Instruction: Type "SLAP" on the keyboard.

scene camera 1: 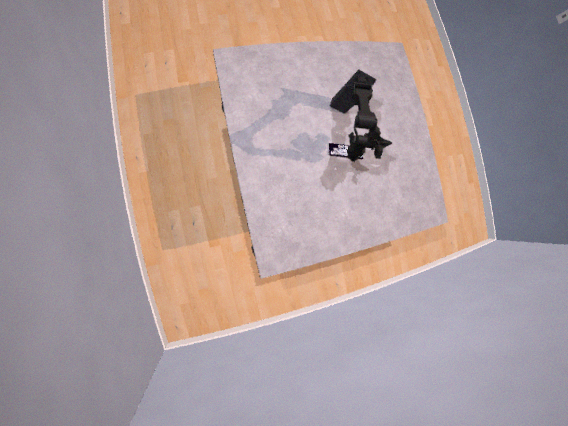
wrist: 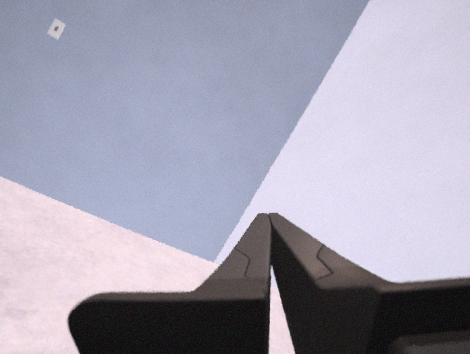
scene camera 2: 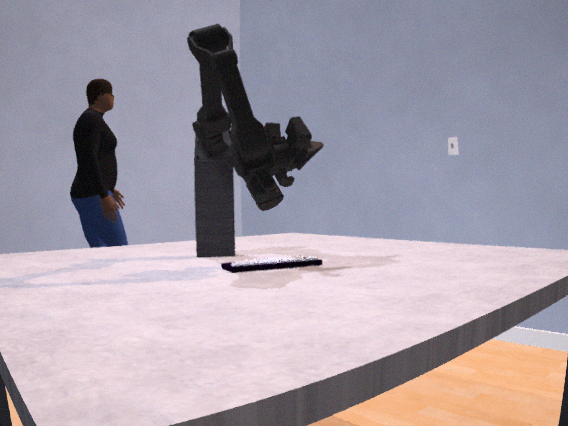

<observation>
I see my gripper (scene camera 2: 322, 144).
My gripper is seen too in the wrist view (wrist: 267, 222).
</observation>
